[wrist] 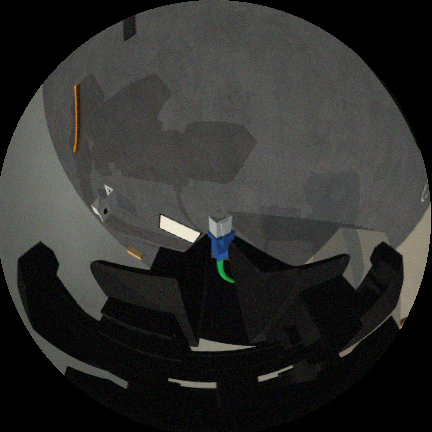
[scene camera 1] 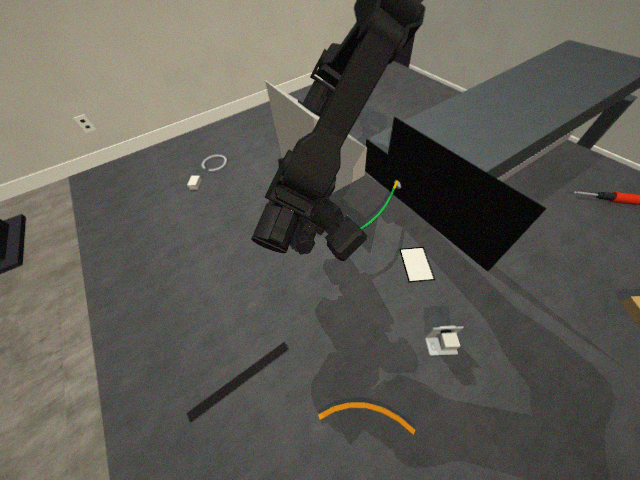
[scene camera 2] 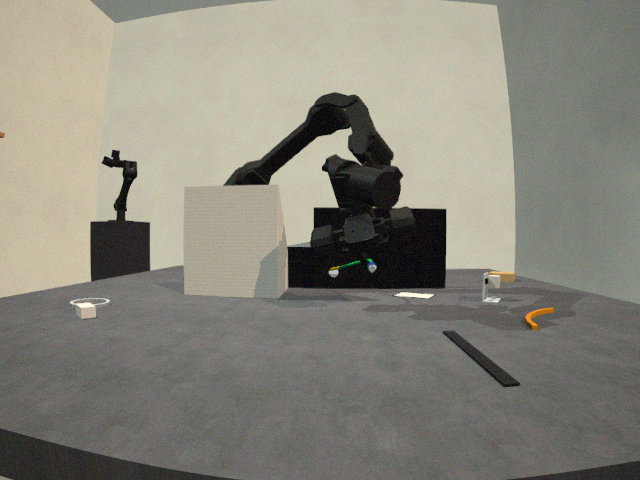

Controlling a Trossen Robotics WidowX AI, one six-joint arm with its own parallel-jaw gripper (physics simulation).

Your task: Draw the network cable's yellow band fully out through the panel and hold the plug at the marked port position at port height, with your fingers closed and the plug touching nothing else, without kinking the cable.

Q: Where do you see a network plug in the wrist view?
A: At 220, 232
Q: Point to a black strip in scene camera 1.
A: At 248, 373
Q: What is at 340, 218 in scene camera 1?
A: My gripper.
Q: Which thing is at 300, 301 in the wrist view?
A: My gripper.
